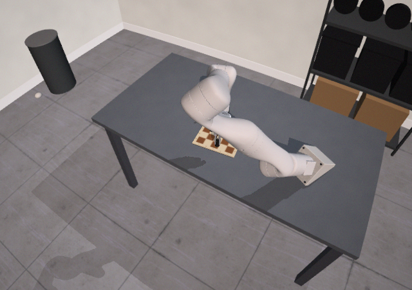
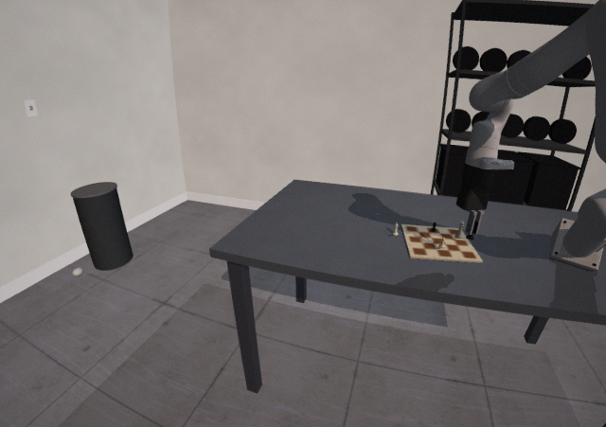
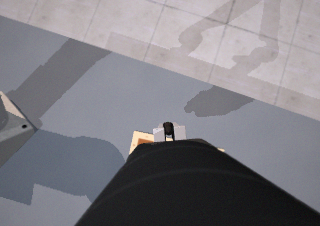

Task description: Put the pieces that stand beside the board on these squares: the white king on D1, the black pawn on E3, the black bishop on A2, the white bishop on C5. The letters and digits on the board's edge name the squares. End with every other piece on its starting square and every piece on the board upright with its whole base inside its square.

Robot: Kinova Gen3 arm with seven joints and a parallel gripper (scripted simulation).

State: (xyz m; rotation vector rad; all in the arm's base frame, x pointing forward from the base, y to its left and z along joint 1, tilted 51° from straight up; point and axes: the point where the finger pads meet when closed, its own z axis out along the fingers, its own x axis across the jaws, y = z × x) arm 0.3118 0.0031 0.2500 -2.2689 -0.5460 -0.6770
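Right now my hand is 130 mm above the chessboard, 120 mm to the left of it and 80 mm short of it. The rest, counted from my hand: white king (180 mm to the right, 90 mm below, 20 mm ahead); then black pawn (190 mm to the right, 110 mm below, 100 mm ahead); then black bishop (10 mm below).
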